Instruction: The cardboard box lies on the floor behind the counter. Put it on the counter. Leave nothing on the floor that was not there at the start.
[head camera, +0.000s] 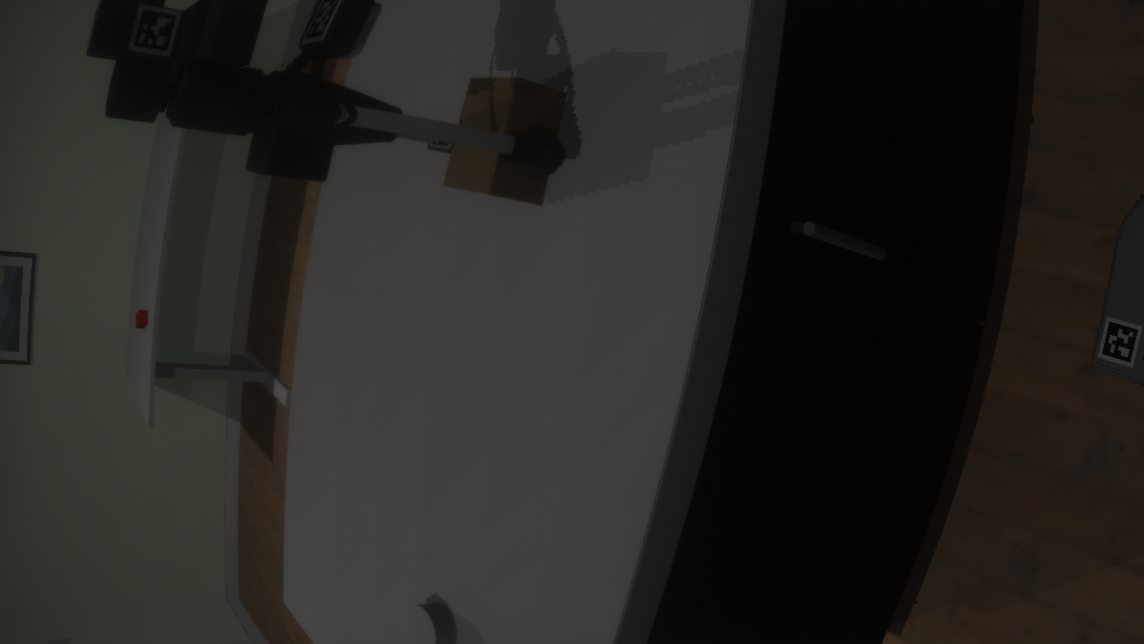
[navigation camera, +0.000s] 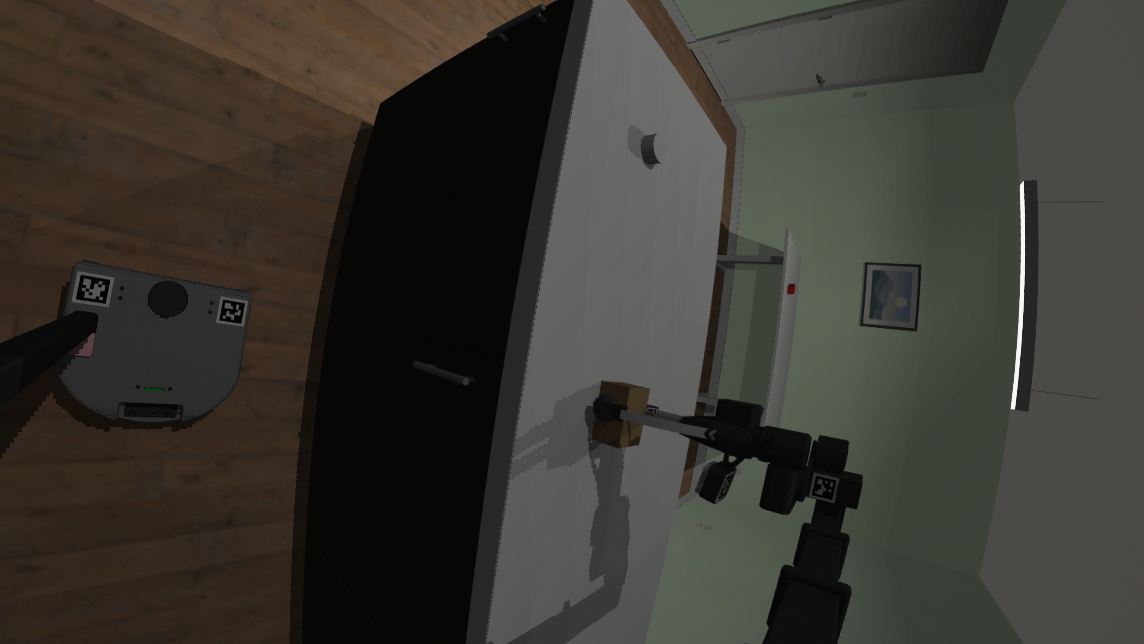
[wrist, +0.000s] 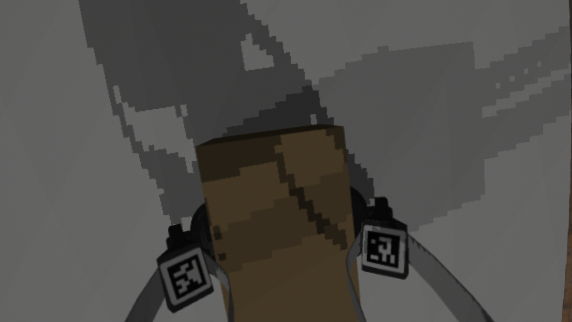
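Pixels of known places: gripper, fingertip midpoint: (head camera: 527, 153) (navigation camera: 608, 405) (wrist: 278, 217); robot's base, origin of the base link: (navigation camera: 168, 297).
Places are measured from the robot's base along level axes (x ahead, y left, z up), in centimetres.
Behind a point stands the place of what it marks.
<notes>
The brown cardboard box (head camera: 470, 172) @(x 0.2, y -53.3, z 96.3 cm) (navigation camera: 620, 434) @(x -5.4, y -50.6, z 95.9 cm) (wrist: 285, 295) @(x -0.5, y -53.8, z 96.3 cm) is over the white counter top (head camera: 480, 400) @(x 17.7, y -53.5, z 91.0 cm) (navigation camera: 632, 280) @(x 18.1, y -55.0, z 91.0 cm) (wrist: 45, 150) @(x -8.0, y -66.6, z 91.0 cm), well in from the edges. My gripper (head camera: 521, 134) @(x -2.2, y -53.8, z 91.1 cm) (navigation camera: 616, 409) @(x -2.2, y -53.8, z 91.1 cm) (wrist: 278, 217) @(x -2.2, y -53.8, z 91.1 cm) is shut on it from above, one fingertip pad against each of two opposite sides. In the head and navigation views one finger shows in front of the box, and the other is mostly hidden behind it. The box looks upright. Its shadow lies on the counter beside it. The box's underside is hidden, so I cannot tell whether it touches the counter.
A small curved grey object (head camera: 441, 622) @(x 39.0, y -52.2, z 92.5 cm) (navigation camera: 652, 149) @(x 39.5, y -51.8, z 93.2 cm) stands on the counter further along. A wall shelf (head camera: 148, 240) (navigation camera: 782, 352) with a red cube (head camera: 141, 319) @(x 76.1, y -319.1, z 75.1 cm) (navigation camera: 790, 288) @(x 76.5, y -318.8, z 74.3 cm) is beyond the counter. My base (navigation camera: 184, 344) @(x -8.8, y -4.5, z 16.0 cm) stands on the wooden floor by the black counter front (head camera: 864, 360) @(x 9.0, y -36.3, z 60.2 cm) (navigation camera: 400, 280) @(x 12.7, y -36.2, z 52.1 cm).
</notes>
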